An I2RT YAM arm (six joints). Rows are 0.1 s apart.
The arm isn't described. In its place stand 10 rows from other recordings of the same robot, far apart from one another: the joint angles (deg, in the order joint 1, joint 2, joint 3, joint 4, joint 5, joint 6), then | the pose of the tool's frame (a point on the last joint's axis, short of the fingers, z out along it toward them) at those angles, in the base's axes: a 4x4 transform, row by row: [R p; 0 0 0 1], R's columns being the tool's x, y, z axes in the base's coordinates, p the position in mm.
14.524, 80.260, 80.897, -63.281, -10.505, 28.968 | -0.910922, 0.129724, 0.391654, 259.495; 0.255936, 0.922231, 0.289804, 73.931; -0.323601, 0.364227, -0.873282, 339.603; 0, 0, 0, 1
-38.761, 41.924, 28.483, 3.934, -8.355, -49.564 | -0.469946, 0.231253, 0.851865, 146.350; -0.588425, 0.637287, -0.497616, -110.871; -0.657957, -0.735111, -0.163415, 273.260; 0, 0, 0, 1
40.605, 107.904, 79.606, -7.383, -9.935, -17.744 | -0.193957, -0.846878, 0.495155, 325.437; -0.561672, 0.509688, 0.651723, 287.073; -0.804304, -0.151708, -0.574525, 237.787; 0, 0, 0, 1
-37.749, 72.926, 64.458, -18.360, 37.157, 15.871 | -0.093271, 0.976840, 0.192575, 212.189; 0.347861, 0.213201, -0.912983, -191.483; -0.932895, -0.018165, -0.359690, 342.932; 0, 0, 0, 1
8.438, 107.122, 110.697, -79.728, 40.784, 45.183 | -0.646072, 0.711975, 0.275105, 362.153; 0.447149, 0.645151, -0.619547, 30.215; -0.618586, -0.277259, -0.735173, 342.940; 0, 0, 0, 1
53.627, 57.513, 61.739, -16.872, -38.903, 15.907 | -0.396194, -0.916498, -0.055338, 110.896; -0.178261, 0.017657, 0.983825, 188.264; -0.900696, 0.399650, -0.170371, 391.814; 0, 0, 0, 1
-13.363, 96.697, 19.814, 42.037, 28.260, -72.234 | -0.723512, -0.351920, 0.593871, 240.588; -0.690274, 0.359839, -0.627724, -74.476; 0.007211, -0.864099, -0.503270, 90.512; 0, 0, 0, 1
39.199, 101.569, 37.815, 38.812, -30.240, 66.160 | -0.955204, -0.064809, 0.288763, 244.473; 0.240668, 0.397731, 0.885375, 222.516; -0.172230, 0.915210, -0.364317, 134.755; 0, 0, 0, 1
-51.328, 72.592, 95.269, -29.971, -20.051, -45.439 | -0.426816, 0.308981, 0.849917, 166.068; -0.537859, 0.668798, -0.513241, -187.960; -0.727005, -0.676195, -0.119265, 501.586; 0, 0, 0, 1
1.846, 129.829, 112.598, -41.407, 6.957, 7.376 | -0.842407, 0.140339, 0.520245, 497.653; 0.100350, 0.989458, -0.104420, 11.725; -0.529415, -0.035757, -0.847609, 207.612; 0, 0, 0, 1
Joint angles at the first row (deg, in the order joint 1, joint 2, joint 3, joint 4, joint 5, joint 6):
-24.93 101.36 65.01 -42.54 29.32 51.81
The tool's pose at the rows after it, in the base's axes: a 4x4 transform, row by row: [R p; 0 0 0 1], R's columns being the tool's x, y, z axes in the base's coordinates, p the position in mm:
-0.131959, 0.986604, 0.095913, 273.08; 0.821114, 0.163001, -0.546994, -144.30; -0.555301, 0.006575, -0.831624, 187.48; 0, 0, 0, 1
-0.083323, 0.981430, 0.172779, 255.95; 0.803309, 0.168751, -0.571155, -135.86; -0.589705, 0.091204, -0.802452, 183.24; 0, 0, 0, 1
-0.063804, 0.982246, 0.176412, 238.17; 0.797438, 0.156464, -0.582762, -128.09; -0.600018, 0.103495, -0.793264, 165.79; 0, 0, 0, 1
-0.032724, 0.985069, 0.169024, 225.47; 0.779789, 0.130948, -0.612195, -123.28; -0.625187, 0.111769, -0.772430, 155.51; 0, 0, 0, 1
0.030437, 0.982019, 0.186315, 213.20; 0.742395, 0.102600, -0.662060, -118.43; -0.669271, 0.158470, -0.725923, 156.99; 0, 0, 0, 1
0.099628, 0.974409, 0.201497, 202.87; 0.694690, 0.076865, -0.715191, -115.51; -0.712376, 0.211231, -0.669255, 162.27; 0, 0, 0, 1
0.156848, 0.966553, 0.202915, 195.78; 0.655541, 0.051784, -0.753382, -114.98; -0.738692, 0.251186, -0.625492, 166.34; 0, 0, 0, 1
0.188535, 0.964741, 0.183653, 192.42; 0.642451, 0.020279, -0.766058, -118.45; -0.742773, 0.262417, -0.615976, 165.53; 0, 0, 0, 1
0.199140, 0.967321, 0.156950, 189.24; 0.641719, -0.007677, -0.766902, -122.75; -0.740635, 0.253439, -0.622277, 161.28; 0, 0, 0, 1
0.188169, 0.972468, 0.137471, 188.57; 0.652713, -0.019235, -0.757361, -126.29; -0.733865, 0.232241, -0.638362, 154.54; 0, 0, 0, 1
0.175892, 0.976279, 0.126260, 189.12; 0.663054, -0.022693, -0.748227, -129.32; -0.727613, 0.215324, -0.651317, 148.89; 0, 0, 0, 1
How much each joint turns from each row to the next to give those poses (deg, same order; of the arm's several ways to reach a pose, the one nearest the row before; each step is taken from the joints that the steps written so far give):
0.09 -8.00 -6.51 8.26 -2.18 -1.00
0.02 -5.42 -7.47 7.49 -0.66 0.04
-0.02 -2.67 -7.07 5.14 0.57 0.63
0.02 -1.94 -4.72 3.72 1.94 1.03
0.15 -4.11 -4.00 3.45 2.60 1.29
-0.04 -4.24 -3.03 3.02 2.85 0.85
-0.35 -2.82 -1.84 2.05 2.18 0.70
-1.07 -0.20 -0.50 0.70 0.75 0.77
-1.33 0.72 -0.42 0.33 0.08 0.28
-0.94 1.71 -0.22 0.55 -0.52 -0.28
-0.68 1.68 -0.04 0.76 -0.59 -0.48

